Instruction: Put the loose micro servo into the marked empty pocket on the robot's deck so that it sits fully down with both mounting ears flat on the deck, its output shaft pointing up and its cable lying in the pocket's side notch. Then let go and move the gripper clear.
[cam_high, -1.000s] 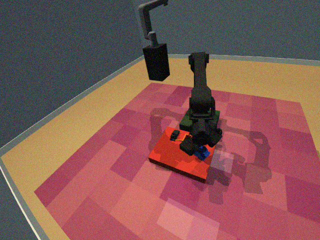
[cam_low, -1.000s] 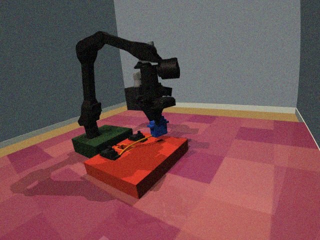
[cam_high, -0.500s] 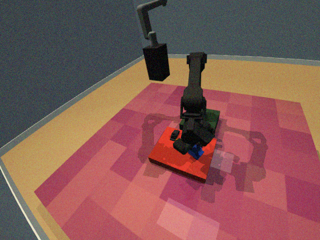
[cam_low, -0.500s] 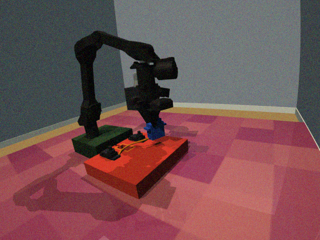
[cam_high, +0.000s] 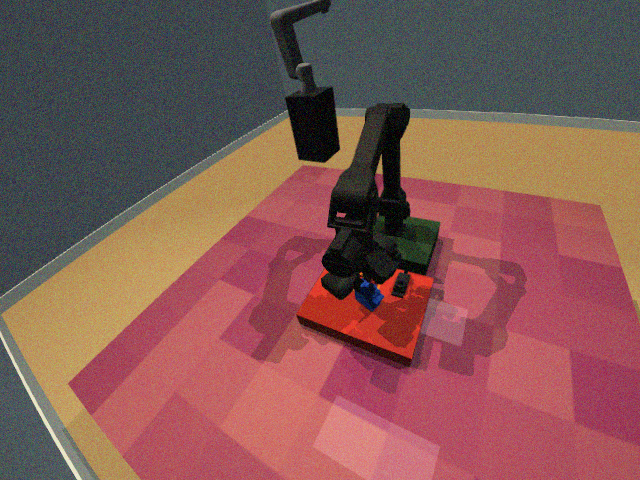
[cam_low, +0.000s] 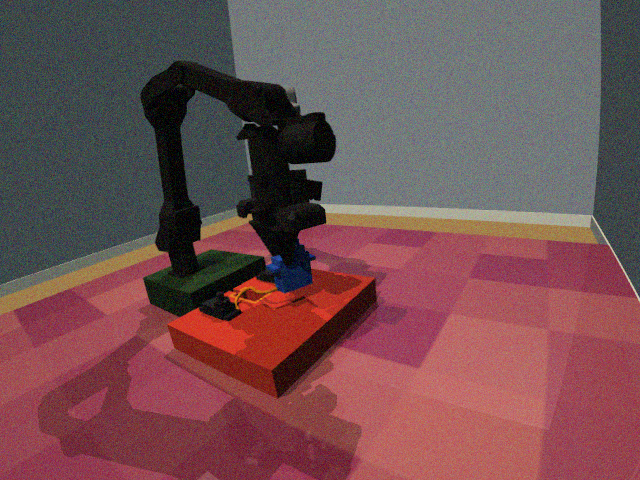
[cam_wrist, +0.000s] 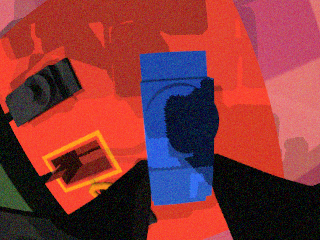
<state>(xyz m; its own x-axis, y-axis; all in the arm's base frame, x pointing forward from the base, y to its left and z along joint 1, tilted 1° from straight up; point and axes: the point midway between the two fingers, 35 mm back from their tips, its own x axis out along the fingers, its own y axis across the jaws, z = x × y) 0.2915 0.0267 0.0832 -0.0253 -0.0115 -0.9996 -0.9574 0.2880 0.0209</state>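
Right now the red deck is 10 mm ahead of my gripper tip and 100 mm below it.
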